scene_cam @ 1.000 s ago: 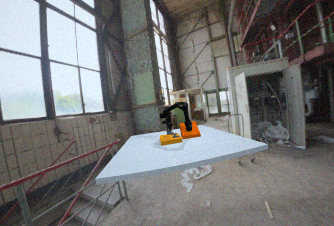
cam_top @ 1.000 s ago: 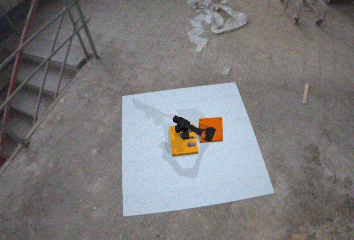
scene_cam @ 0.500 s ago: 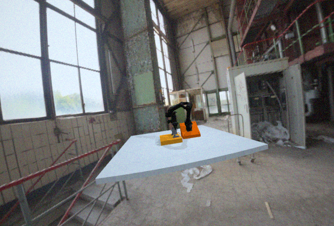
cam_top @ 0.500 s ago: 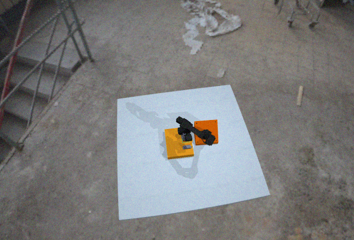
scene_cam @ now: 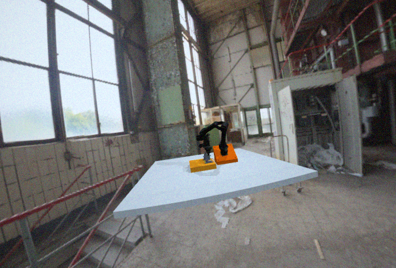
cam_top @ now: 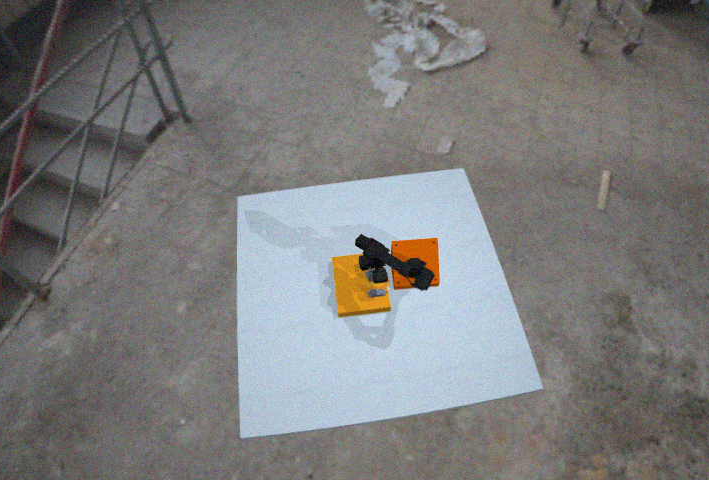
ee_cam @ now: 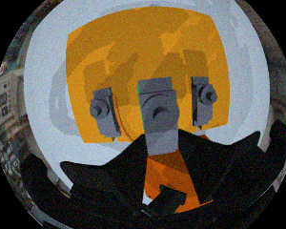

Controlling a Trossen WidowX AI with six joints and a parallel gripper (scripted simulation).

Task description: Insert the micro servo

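Right now my gripper tip is 120 mm short of the deck, 80 mm above it and 10 mm to the left of it.
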